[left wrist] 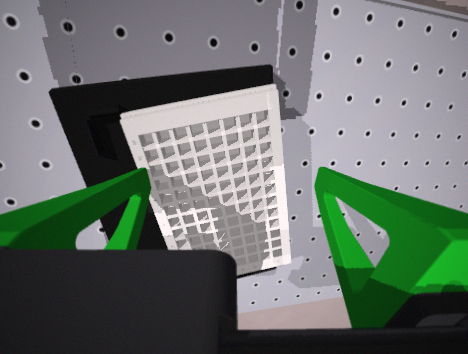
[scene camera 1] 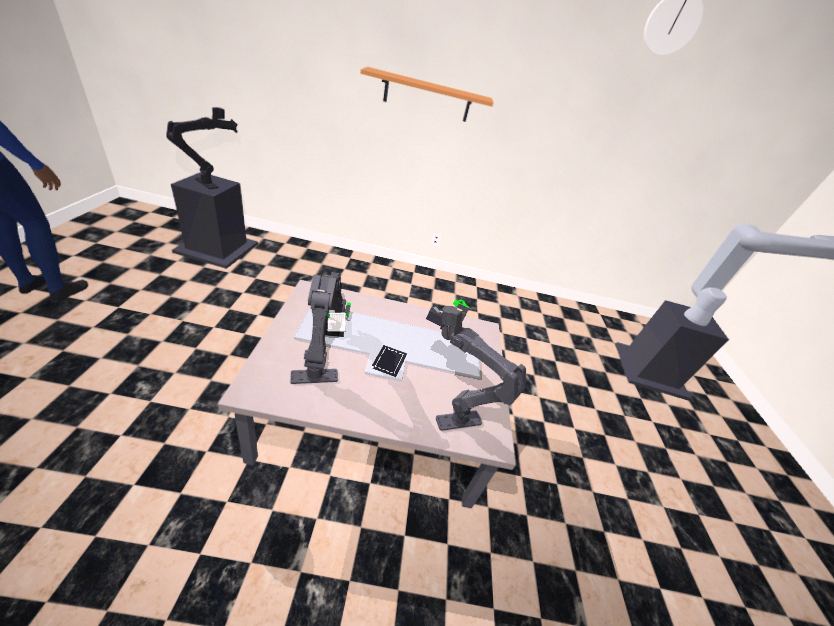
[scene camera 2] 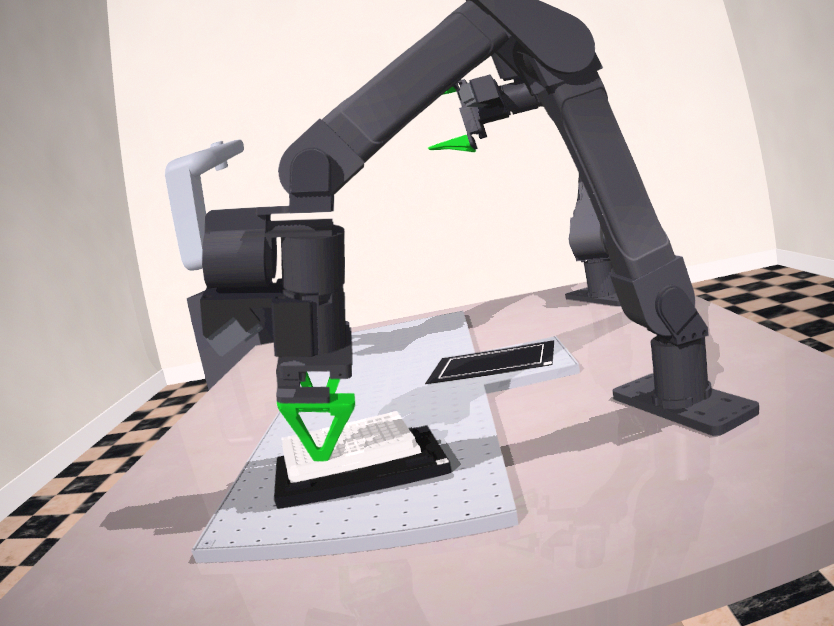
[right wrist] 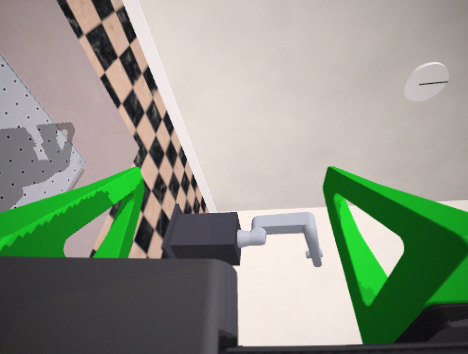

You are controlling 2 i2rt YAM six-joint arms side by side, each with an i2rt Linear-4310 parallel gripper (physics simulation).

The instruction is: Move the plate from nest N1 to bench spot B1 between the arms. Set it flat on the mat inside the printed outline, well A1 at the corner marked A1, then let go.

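Frame: origin at the left arm's base, x left, y ahead, z down, level; metres.
Seen in the pictures: left gripper, fingertip midpoint: (left wrist: 232,176) (scene camera 1: 338,316) (scene camera 2: 320,435); right gripper, fingertip midpoint: (scene camera 2: 420,123) (right wrist: 233,177); left arm's base, link origin: (scene camera 1: 314,376) (scene camera 2: 682,405); right arm's base, link origin: (scene camera 1: 458,421) (scene camera 2: 604,298).
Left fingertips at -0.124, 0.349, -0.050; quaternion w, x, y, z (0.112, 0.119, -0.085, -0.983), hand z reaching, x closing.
Observation:
Pixels of each thing's top centre, then the offset from my left fingertips to it, as dx, dy, dz. Level surfaces: height alone.
- white well plate, top centre: (left wrist: 224,208) (scene camera 2: 343,436) (scene camera 1: 336,320) +0.010, -0.021, +0.004
- black nest N1, top centre: (left wrist: 193,208) (scene camera 2: 353,455) (scene camera 1: 332,322) +0.029, -0.022, +0.019
- B1, top centre: (scene camera 2: 493,360) (scene camera 1: 389,360) -0.225, -0.278, +0.035
- light grey perforated board, surface height: dz +0.037
- pinkish table, surface height: dz +0.049
The white well plate (scene camera 1: 336,324) (scene camera 2: 350,446) (left wrist: 215,165) lies on the black nest N1 (scene camera 2: 377,480) (left wrist: 165,90). My left gripper (scene camera 1: 338,315) (scene camera 2: 324,444) (left wrist: 232,176) is open, low over the plate. In the left wrist view one fingertip overlaps the plate's left long edge, and the other stands apart beyond its right edge. The black mat of B1 (scene camera 1: 389,360) (scene camera 2: 498,361), with its white outline, lies bare between the arms; its corner lettering is too small to read. My right gripper (scene camera 2: 437,119) (right wrist: 233,177) is open and empty, high up and away from the plate.
The nest stands on a light grey perforated board (scene camera 1: 417,340) (scene camera 2: 458,502) (left wrist: 400,115) on the pinkish table (scene camera 1: 269,377) (scene camera 2: 606,485). My left arm arches above the board in scene camera 2. Other robot arms on dark pedestals and a person stand away from the table.

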